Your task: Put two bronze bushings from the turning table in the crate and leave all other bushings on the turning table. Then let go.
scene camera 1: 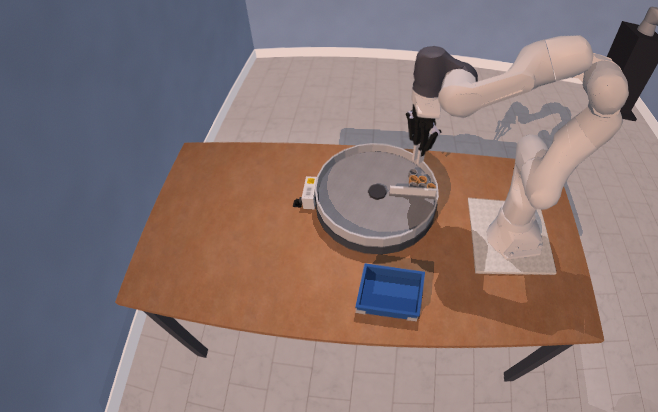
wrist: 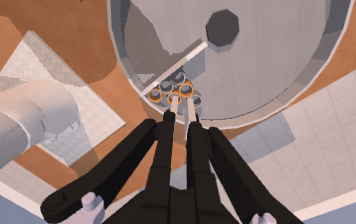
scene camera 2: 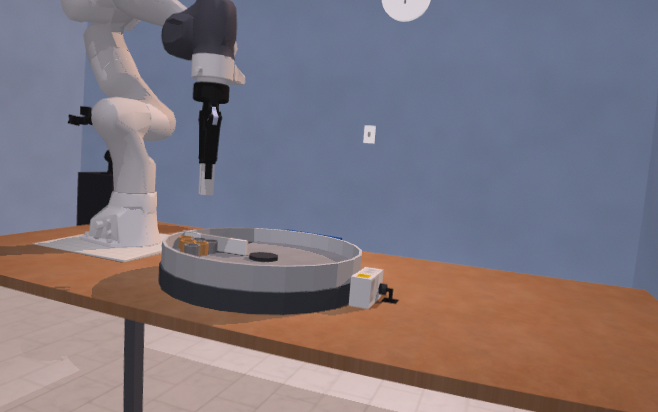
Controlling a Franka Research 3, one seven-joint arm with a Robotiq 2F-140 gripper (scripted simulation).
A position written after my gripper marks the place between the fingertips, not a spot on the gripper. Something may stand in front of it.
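Note:
My gripper (scene camera 2: 205,194) (scene camera 1: 417,160) (wrist: 181,105) is visible. Also visible: a turning table (scene camera 1: 347,194) (wrist: 249,60) and a blue crate (scene camera 1: 388,288).

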